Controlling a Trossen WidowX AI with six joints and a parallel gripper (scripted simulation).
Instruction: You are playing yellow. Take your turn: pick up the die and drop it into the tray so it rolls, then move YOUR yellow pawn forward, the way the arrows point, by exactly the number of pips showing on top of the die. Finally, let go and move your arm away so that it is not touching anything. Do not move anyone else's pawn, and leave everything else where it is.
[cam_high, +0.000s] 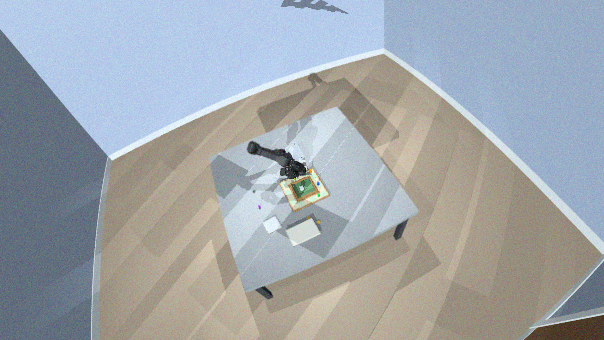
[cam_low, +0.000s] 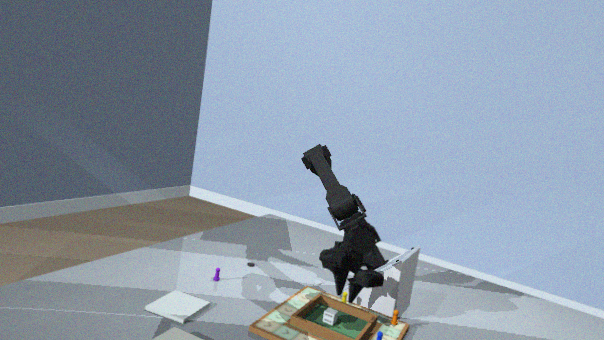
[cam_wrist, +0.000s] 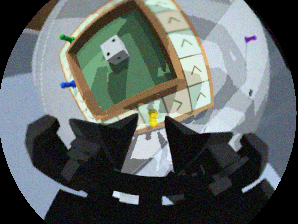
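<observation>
Right now my gripper tip is 110 mm short of the white die. From my gripper tip the other things lie so: yellow pawn right at my gripper tip; green tray 110 mm ahead, 10 mm to the left, 20 mm below; orange pawn 130 mm to the left.
</observation>
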